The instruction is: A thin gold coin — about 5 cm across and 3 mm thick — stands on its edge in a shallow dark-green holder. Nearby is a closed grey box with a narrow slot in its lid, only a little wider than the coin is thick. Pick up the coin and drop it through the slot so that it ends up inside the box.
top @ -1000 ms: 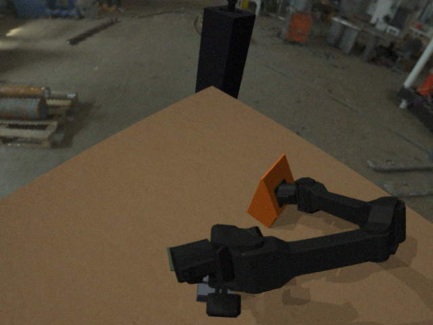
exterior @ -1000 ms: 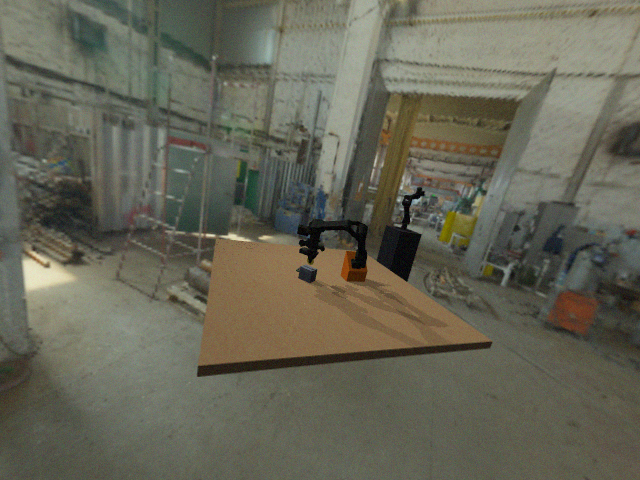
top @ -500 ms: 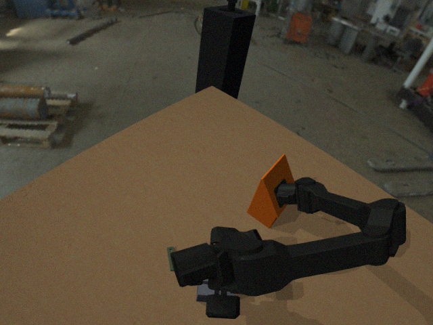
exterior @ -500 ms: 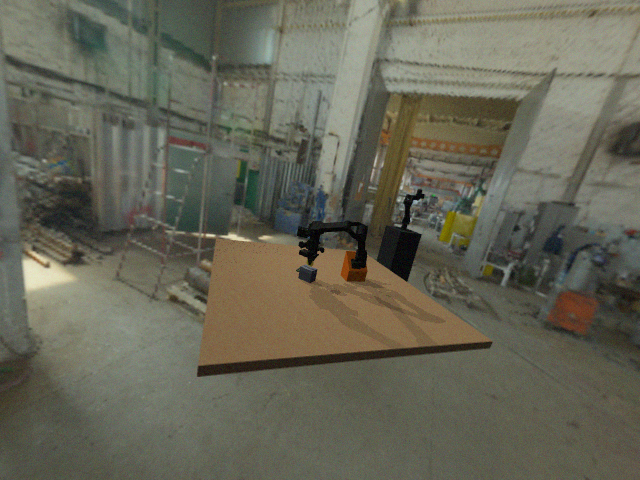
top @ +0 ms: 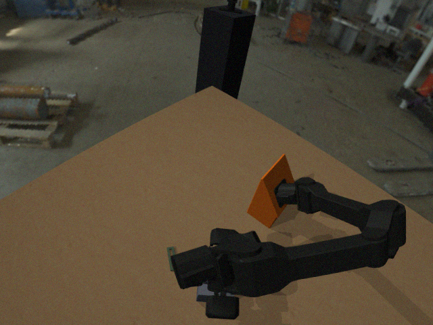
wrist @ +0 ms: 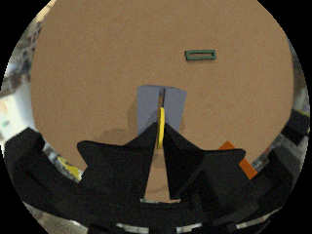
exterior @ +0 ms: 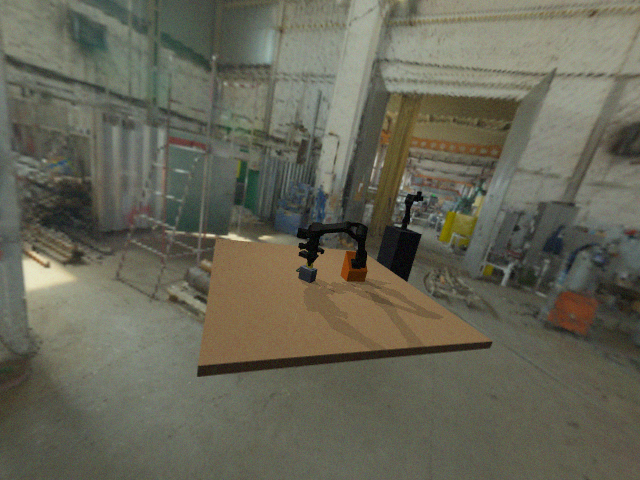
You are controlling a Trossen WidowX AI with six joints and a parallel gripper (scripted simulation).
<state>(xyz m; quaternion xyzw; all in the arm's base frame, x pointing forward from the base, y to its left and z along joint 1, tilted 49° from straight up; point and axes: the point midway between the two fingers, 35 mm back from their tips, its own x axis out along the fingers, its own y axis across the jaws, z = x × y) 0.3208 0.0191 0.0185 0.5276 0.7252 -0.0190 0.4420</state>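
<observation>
Right now my gripper tip is 10 mm above the gold coin.
</observation>
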